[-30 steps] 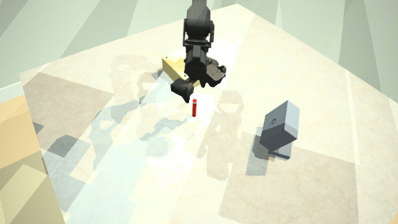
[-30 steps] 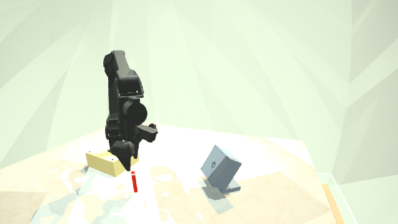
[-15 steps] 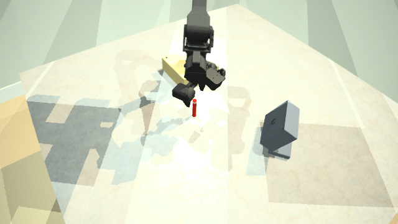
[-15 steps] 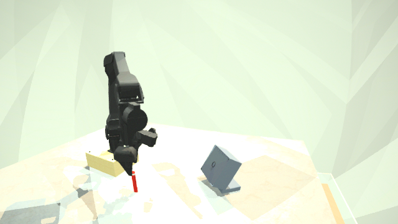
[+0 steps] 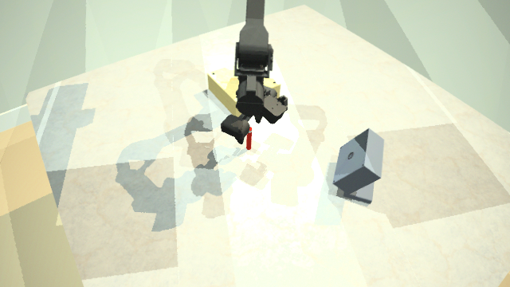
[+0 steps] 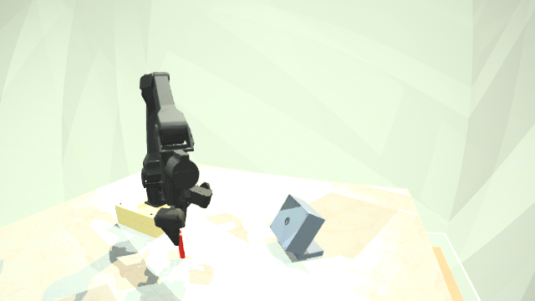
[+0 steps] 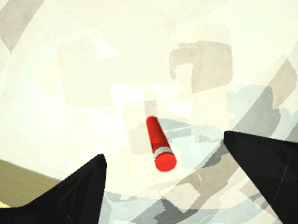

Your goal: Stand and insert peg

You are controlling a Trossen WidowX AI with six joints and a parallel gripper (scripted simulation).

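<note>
Right now the red peg is 10 mm below my gripper tip. Also, from my gripper tip: grey-blue sloped panel: 220 mm ahead, 200 mm to the left, 10 mm above; thin flat foot: 240 mm ahead, 220 mm to the left, 60 mm below.
</note>
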